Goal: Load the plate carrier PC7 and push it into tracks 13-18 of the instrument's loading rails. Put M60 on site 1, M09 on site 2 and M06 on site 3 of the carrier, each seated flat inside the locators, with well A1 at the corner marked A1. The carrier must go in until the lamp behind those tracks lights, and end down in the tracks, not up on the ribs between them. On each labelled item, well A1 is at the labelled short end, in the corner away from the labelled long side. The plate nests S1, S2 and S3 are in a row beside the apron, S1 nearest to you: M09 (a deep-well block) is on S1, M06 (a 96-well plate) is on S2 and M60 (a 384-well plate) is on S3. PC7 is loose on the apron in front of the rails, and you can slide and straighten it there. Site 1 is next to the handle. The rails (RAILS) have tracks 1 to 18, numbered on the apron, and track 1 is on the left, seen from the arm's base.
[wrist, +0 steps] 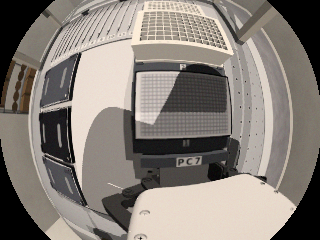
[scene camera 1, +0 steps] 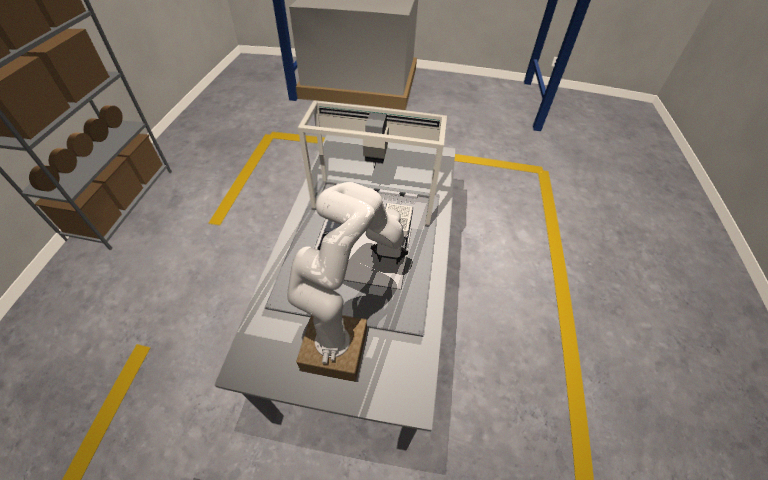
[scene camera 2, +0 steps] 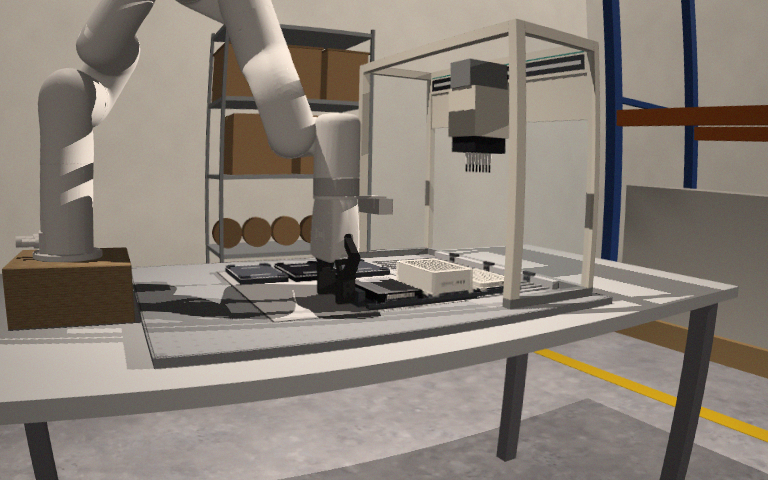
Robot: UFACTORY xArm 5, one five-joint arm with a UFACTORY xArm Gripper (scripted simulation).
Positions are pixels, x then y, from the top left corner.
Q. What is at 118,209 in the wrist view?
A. The gripper.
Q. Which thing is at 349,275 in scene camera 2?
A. The gripper.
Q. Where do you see a black plate carrier PC7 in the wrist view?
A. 172,153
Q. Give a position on a black plate carrier PC7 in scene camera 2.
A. At 360,301
